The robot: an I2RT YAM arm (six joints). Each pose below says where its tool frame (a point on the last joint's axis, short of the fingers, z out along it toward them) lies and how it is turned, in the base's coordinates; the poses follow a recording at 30 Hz.
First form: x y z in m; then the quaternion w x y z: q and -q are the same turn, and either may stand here.
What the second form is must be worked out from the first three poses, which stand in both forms.
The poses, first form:
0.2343, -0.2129, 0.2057, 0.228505, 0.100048, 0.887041, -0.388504
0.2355, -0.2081, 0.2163, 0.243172, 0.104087, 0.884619, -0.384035
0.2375, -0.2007, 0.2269, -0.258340, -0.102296, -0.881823, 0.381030
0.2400, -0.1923, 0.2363, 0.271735, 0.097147, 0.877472, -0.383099
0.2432, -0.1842, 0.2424, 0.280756, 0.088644, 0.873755, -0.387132
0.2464, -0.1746, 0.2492, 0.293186, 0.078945, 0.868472, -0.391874
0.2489, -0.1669, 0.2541, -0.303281, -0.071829, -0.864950, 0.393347
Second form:
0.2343, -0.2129, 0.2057, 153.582, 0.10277, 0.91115, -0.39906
0.2355, -0.2081, 0.2163, 151.852, 0.10731, 0.91199, -0.39592
0.2375, -0.2007, 0.2269, 150.057, 0.10589, 0.91281, -0.39442
0.2400, -0.1923, 0.2363, 148.465, 0.10095, 0.91178, -0.39808
0.2432, -0.1842, 0.2424, 147.389, 0.09236, 0.91037, -0.40336
0.2464, -0.1746, 0.2492, 145.902, 0.08257, 0.90839, -0.40989
0.2489, -0.1669, 0.2541, 144.690, 0.07538, 0.90770, -0.41279

